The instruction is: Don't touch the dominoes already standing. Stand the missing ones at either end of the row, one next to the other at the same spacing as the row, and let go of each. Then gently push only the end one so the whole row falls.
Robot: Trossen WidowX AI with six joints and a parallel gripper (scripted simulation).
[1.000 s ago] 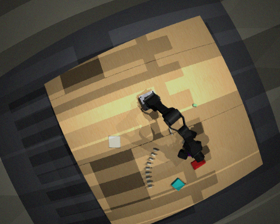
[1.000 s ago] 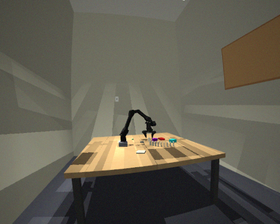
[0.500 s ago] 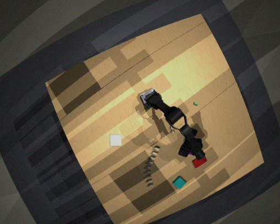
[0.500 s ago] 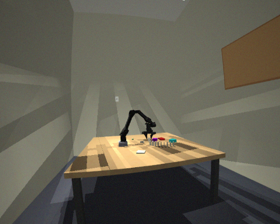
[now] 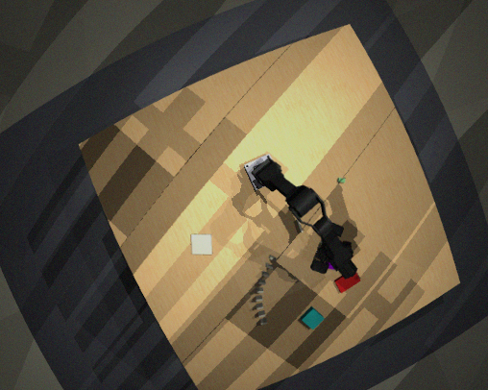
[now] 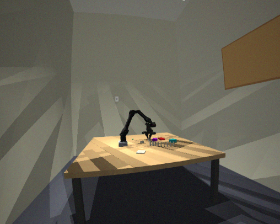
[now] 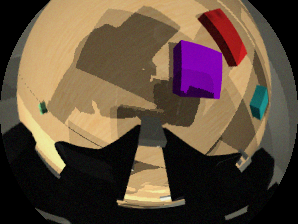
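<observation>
My gripper tip is now 80 mm short of the purple block, 30 mm to the right of it and 10 mm above it. Round my gripper tip: cyan block: 290 mm ahead, 110 mm to the right, 10 mm below; red block: 180 mm ahead, 70 mm to the left, 20 mm below; small green cube: 220 mm behind, 150 mm to the left, 20 mm below.
</observation>
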